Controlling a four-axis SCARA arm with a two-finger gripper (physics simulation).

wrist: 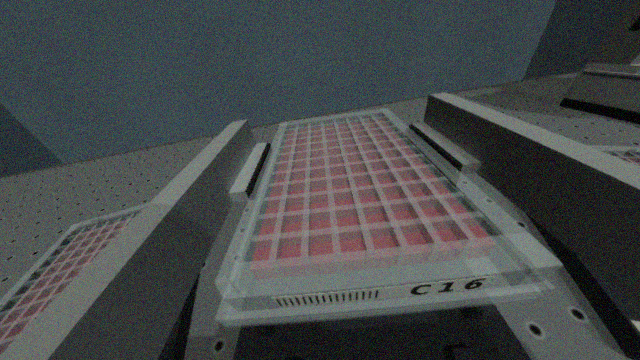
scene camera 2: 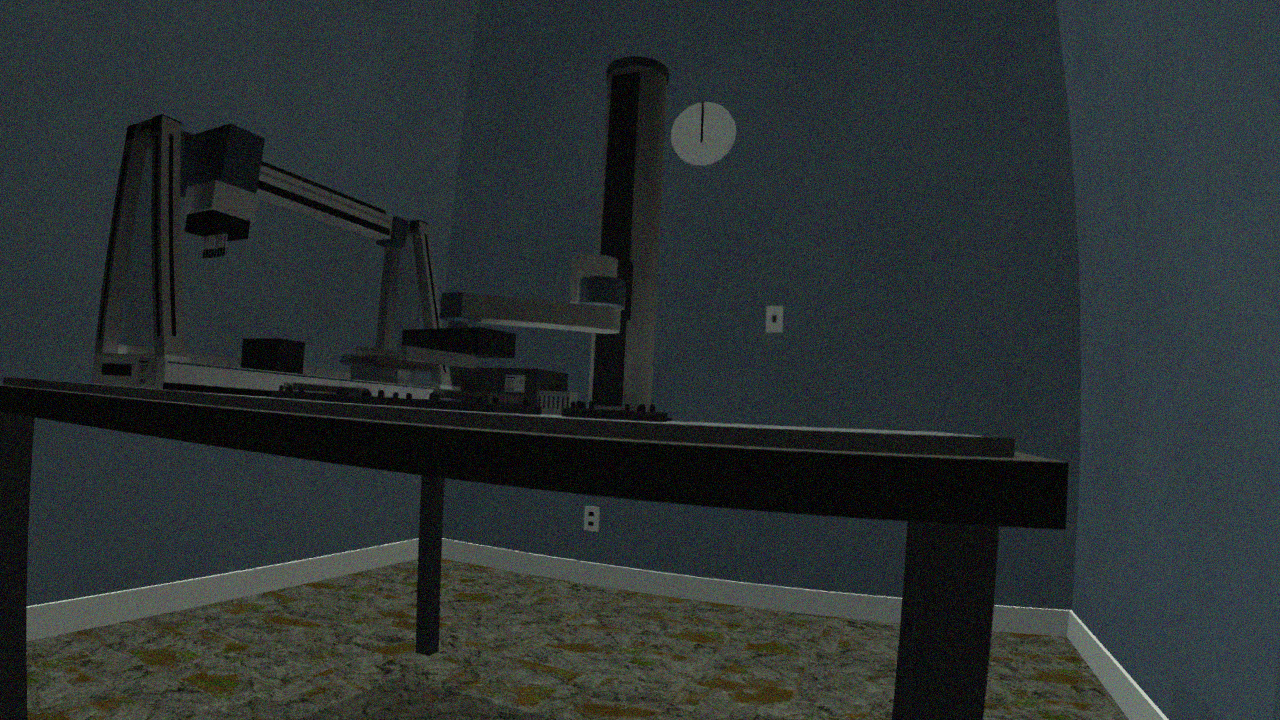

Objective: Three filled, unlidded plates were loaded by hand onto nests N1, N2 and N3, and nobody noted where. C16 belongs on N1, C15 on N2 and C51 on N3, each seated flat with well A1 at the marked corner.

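Places are measured from the arm's base along level axes (x right, y down, z ahead), in metres.
Pixels of known places: gripper, between the fingertips: [wrist: 337,124] [scene camera 2: 379,352].
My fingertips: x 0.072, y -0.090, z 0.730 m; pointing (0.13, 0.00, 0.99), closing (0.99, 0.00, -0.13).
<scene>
Ahead of a thing's pixels: the offset from my fingertips to its top centre. "pt": to the spot under its first point. Level surfaces: height alone.
In the wrist view, plate C16 {dx -0.003, dy +0.007, dz -0.023 m} [wrist: 345,210], clear with red-filled wells, sits between the finger pads, its barcode and label facing the camera. It looks level and raised above the deck. My gripper [wrist: 337,124] is shut on its long sides. A second red-filled plate {dx -0.170, dy +0.051, dz -0.027 m} [wrist: 65,270] lies lower at the left, partly behind the left finger; its label does not show. A sliver of another plate {pt dx +0.219, dy +0.054, dz -0.024 m} [wrist: 625,154] shows at the right edge, its label out of sight. In scene camera 2 the fingers and plates are too dark and small to make out. The nest markings cannot be read.
A gantry machine [scene camera 2: 326,201] stands on the left part of the table [scene camera 2: 537,461]. The arm's column [scene camera 2: 646,223] rises right of it. Low dark fixtures stand near the column's base. In the wrist view, the perforated deck {dy +0.077 m} [wrist: 150,172] extends behind the plates, and a grey housing [wrist: 607,90] stands at the upper right.
</scene>
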